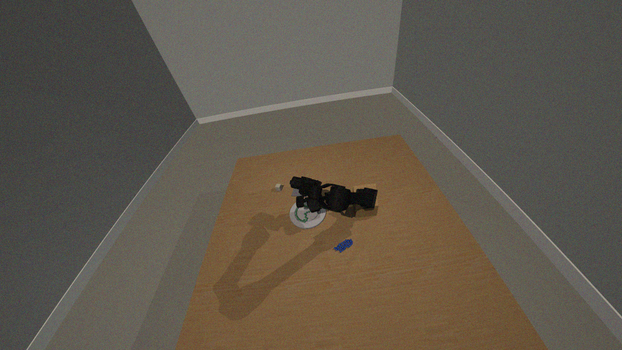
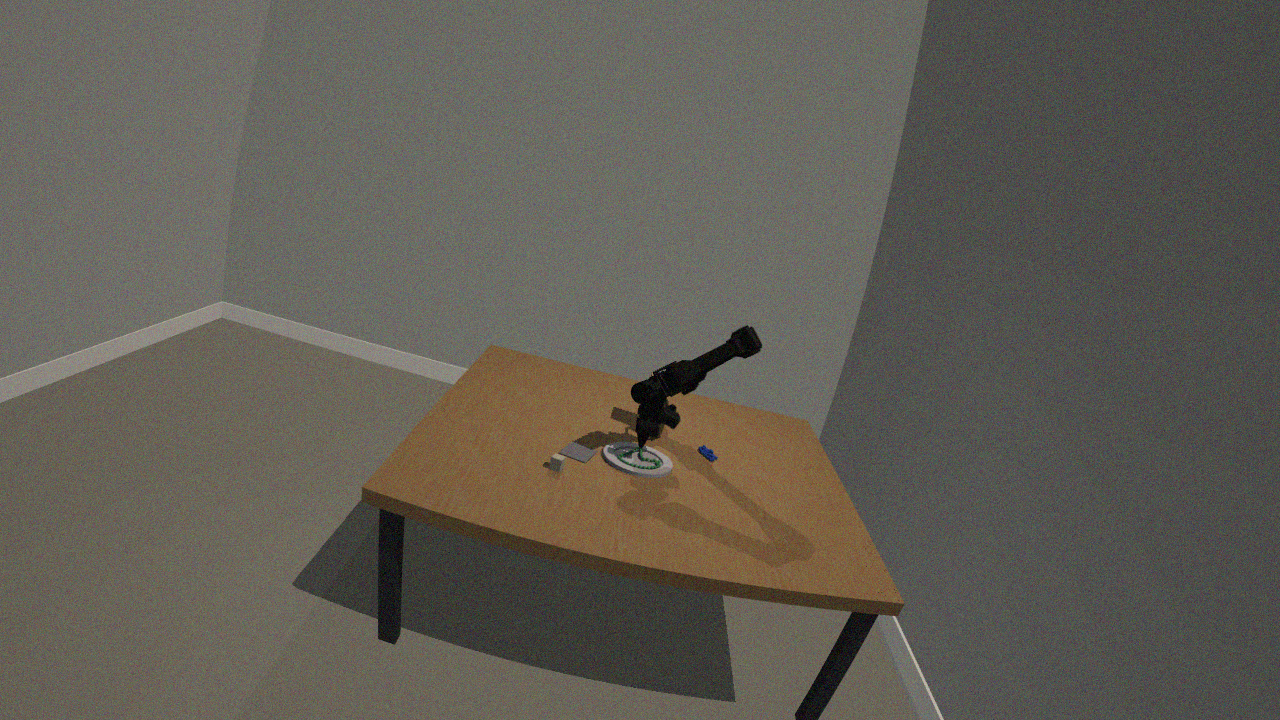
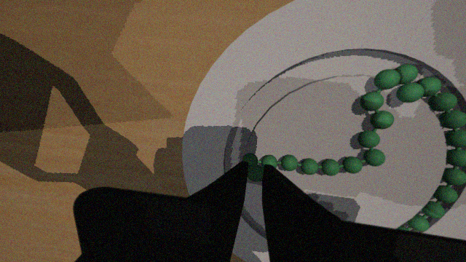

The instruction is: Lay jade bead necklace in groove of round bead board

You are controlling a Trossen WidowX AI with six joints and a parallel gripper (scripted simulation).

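Right now the round bead board is 50 mm ahead of my gripper tip and 20 mm below it. Also, from my gripper tip: pale block: 230 mm ahead, 200 mm to the right, 10 mm below; then flat grey plate: 160 mm to the right, 90 mm ahead, 20 mm below.
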